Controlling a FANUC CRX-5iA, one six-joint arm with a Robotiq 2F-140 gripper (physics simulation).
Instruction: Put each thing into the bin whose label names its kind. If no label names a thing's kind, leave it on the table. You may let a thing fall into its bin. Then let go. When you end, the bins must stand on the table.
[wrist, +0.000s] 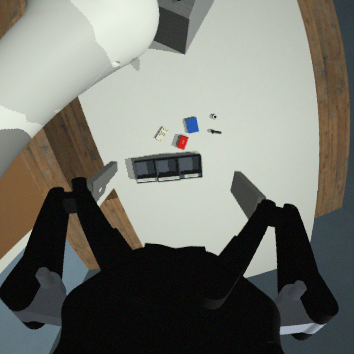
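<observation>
My gripper is open and empty, high above the table. A dark bin unit with three compartments stands on the table between the fingers in the view; its pale labels are too small to read. Beyond it lie a red block, a blue block, a cream piece with small dark marks, a small dark screw-like piece and a small grey nut-like piece. These things lie apart from each other, outside the bins.
The pale table top has a wooden floor beside it. A large grey block stands at the top of the view. The white robot arm fills the upper left.
</observation>
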